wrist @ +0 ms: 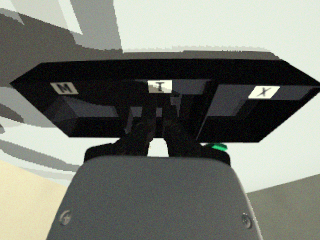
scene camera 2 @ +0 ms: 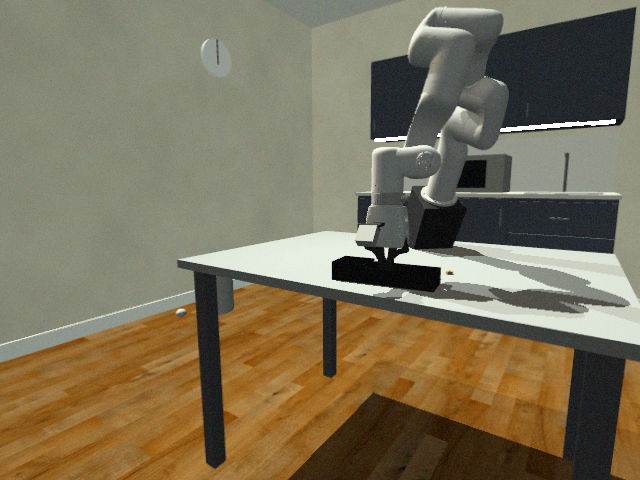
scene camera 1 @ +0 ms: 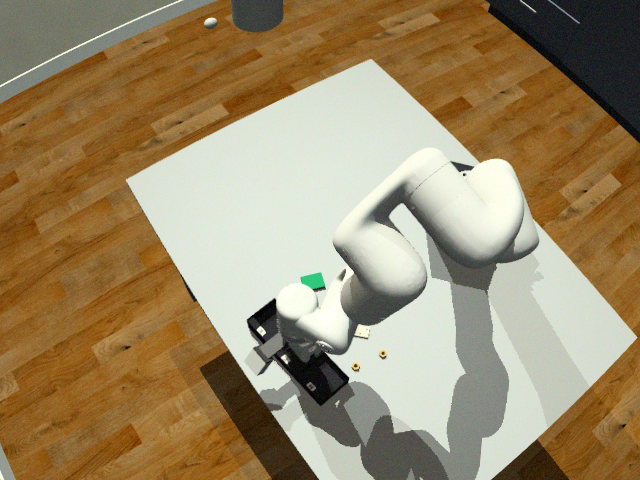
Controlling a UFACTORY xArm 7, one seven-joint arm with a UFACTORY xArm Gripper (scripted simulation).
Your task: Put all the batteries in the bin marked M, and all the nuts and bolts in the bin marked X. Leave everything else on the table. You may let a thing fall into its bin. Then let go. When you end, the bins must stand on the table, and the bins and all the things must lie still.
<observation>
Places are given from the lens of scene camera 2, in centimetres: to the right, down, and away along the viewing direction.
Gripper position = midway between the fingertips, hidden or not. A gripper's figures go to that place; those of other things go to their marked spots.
my gripper [scene camera 2: 385, 275]: 16, 9, 91
black three-compartment bin [scene camera 2: 364, 270]: 11, 7, 89
</observation>
